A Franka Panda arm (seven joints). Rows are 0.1 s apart.
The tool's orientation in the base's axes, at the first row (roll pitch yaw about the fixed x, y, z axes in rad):
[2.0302, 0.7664, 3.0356]
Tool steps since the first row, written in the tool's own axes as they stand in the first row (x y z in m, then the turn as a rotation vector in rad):
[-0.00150, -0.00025, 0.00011, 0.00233, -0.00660, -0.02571]
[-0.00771, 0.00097, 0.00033, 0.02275, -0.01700, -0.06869]
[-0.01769, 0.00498, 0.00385, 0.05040, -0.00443, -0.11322]
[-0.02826, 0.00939, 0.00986, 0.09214, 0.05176, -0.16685]
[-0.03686, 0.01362, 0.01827, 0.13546, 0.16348, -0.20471]
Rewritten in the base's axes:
[0.00126, -0.00015, 0.00084, -0.00820, -0.02525, 0.00234]
[0.00510, 0.00019, 0.00587, -0.03411, -0.06587, -0.00481]
[0.01137, 0.00448, 0.01425, -0.07893, -0.09563, -0.00165]
[0.01883, 0.01107, 0.02251, -0.16242, -0.11003, 0.02282]
[0.02594, 0.01978, 0.02852, -0.27244, -0.08264, 0.07701]

